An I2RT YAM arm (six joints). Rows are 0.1 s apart.
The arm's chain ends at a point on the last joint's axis. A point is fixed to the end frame.
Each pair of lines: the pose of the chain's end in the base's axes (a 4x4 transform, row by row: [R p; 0 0 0 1], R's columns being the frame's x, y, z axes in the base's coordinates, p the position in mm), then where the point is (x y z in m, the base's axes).
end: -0.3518 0.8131 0.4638 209.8; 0.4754 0.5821 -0.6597 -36.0; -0.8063 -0.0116 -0.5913 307.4; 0 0 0 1
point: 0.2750 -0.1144 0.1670
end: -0.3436 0.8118 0.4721 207.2; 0.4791 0.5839 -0.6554 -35.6; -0.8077 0.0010 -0.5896 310.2; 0 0 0 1
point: 0.2742 -0.1131 0.1701
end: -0.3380 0.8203 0.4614 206.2; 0.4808 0.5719 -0.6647 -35.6; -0.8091 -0.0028 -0.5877 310.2; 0 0 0 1
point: 0.2718 -0.1146 0.1703
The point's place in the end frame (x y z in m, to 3 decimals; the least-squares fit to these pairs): 0.053 0.009 0.165
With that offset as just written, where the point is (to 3 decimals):
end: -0.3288 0.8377 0.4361 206.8; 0.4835 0.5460 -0.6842 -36.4; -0.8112 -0.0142 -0.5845 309.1; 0 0 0 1
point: 0.269 -0.119 0.170
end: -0.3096 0.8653 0.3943 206.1; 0.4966 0.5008 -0.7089 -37.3; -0.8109 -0.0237 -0.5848 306.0; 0 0 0 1
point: 0.263 -0.123 0.166
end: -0.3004 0.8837 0.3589 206.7; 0.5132 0.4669 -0.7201 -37.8; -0.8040 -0.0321 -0.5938 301.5; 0 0 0 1
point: 0.258 -0.125 0.161
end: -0.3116 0.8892 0.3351 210.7; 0.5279 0.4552 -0.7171 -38.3; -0.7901 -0.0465 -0.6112 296.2; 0 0 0 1
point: 0.257 -0.125 0.153
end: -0.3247 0.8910 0.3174 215.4; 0.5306 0.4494 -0.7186 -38.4; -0.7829 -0.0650 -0.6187 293.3; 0 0 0 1
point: 0.259 -0.125 0.149
